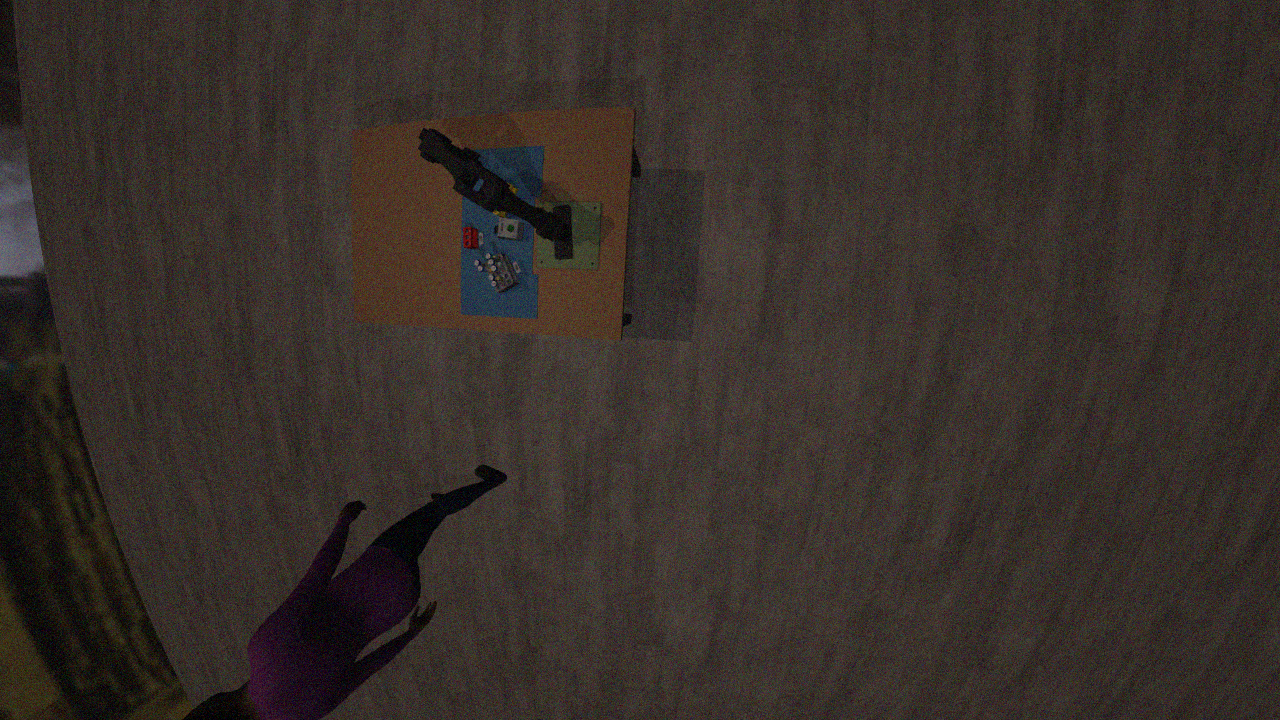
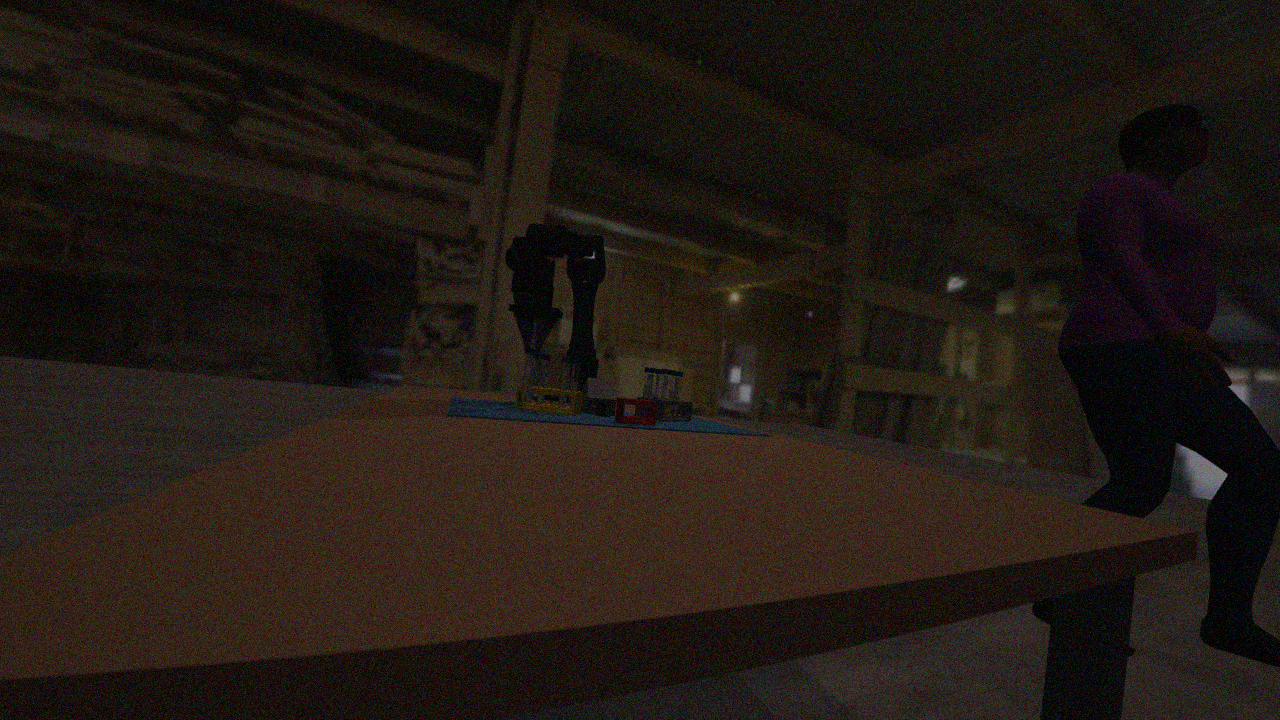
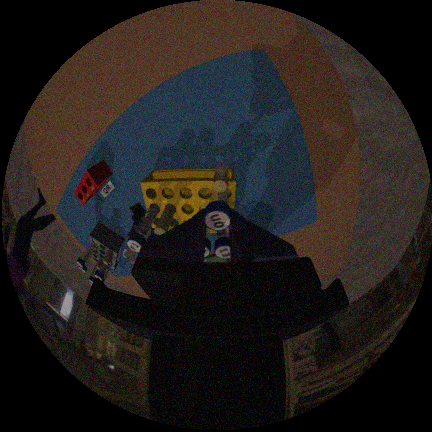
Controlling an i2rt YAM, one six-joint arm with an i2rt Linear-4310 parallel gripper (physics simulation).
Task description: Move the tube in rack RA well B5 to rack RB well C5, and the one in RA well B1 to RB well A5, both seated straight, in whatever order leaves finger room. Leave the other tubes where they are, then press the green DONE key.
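Where they show: gripper, fingertip midpoint: (image 2: 531, 354) (image 3: 217, 214); arm's base, link origin: (image 1: 563, 232).
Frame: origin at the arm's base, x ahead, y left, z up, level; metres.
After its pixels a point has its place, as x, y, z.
My gripper (image 3: 218, 210) {0.269, -0.210, 0.116} (image 2: 539, 362) {0.269, -0.210, 0.116} is shut on a tube with a blue-rimmed white cap marked "U0" (image 3: 217, 219) {0.273, -0.212, 0.129} and holds it upright over the near edge of the yellow rack (image 3: 181, 192) (image 2: 547, 399). Most of the yellow rack's wells show as open holes. One pale-capped tube (image 3: 219, 181) {0.280, -0.218, 0.080} stands at its far right corner. Other capped tubes (image 3: 135, 243) {0.281, -0.114, 0.120} stand to the left of my fingers. A grey rack (image 3: 101, 241) (image 1: 497, 270) with several tubes stands further left on the blue mat (image 3: 225, 116) {0.333, -0.257, -0.005} (image 1: 500, 300) {0.282, 0.250, -0.005}. The scene is very dark.
A red block with a small white label (image 3: 93, 181) {0.379, -0.041, 0.045} (image 1: 470, 237) {0.373, -0.002, 0.044} (image 2: 637, 410) lies on the mat. A small white box (image 1: 507, 227) {0.196, -0.020, 0.069} sits near the arm's base. The orange table (image 1: 402, 242) {0.757, -0.024, -0.009} (image 2: 536, 519) {0.917, -0.339, -0.008} carries it all. A person in purple (image 1: 330, 617) (image 2: 1146, 295) walks nearby.
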